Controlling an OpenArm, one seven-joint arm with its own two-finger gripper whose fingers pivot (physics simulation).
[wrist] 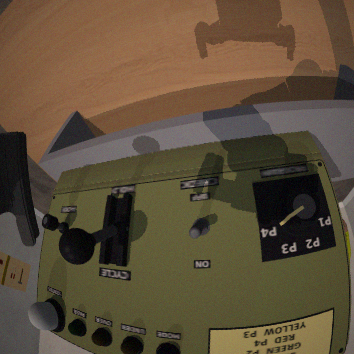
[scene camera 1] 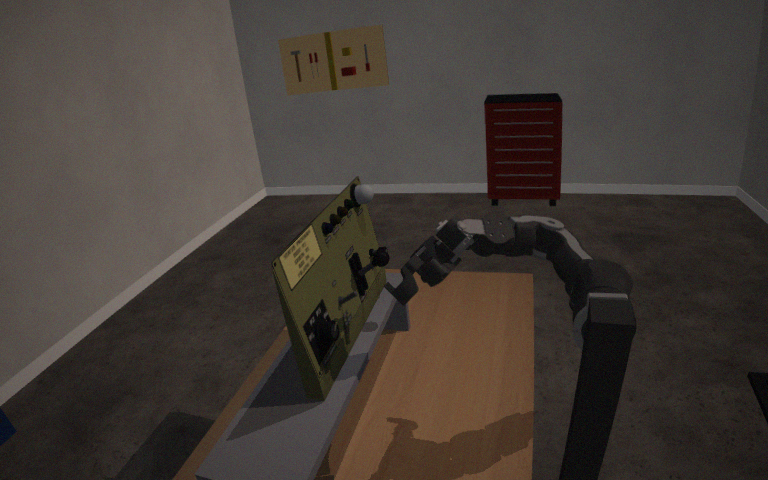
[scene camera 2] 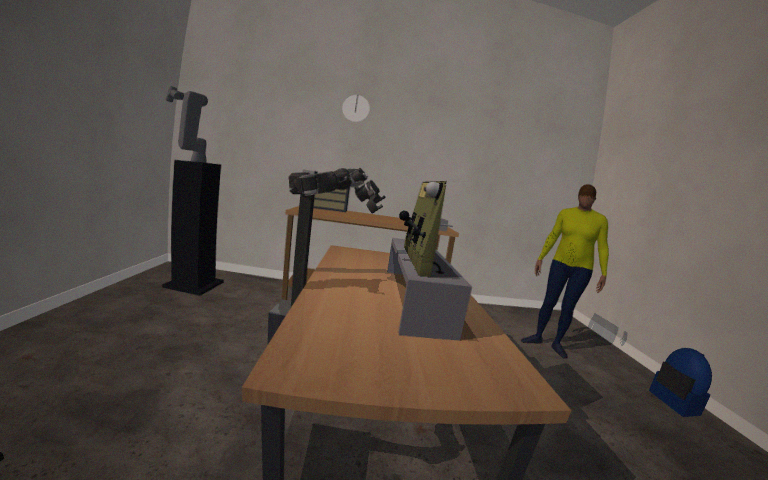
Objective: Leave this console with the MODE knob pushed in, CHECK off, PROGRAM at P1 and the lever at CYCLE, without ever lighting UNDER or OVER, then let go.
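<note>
The olive console point(scene camera 1: 345, 243) point(scene camera 2: 428, 226) point(wrist: 165, 300) stands tilted on a grey base. In the wrist view it appears upside down. The PROGRAM knob point(wrist: 304, 206) has its pointer toward P4. The CHECK toggle point(wrist: 200, 228) sits between OFF and ON; its side is unclear. The black ball lever point(scene camera 1: 379, 256) point(scene camera 2: 404, 215) point(wrist: 76, 246) crosses its slot near the middle. The small MODE knob point(wrist: 50, 221) stands out on a stem. The UNDER lamp point(wrist: 132, 345) and OVER lamp point(wrist: 102, 336) look dark. My gripper point(scene camera 1: 416, 285) point(scene camera 2: 378, 203) is open, apart from the panel; one finger point(wrist: 20, 190) shows at the wrist view's left.
A white dome point(scene camera 1: 363, 194) point(scene camera 2: 433, 189) point(wrist: 44, 315) sticks out at the panel's top corner. The grey base point(scene camera 1: 266, 435) point(scene camera 2: 433, 308) point(wrist: 175, 131) rests on the wooden table point(scene camera 1: 470, 339) point(scene camera 2: 362, 350) point(wrist: 110, 55). A person point(scene camera 2: 577, 237) stands beyond the table.
</note>
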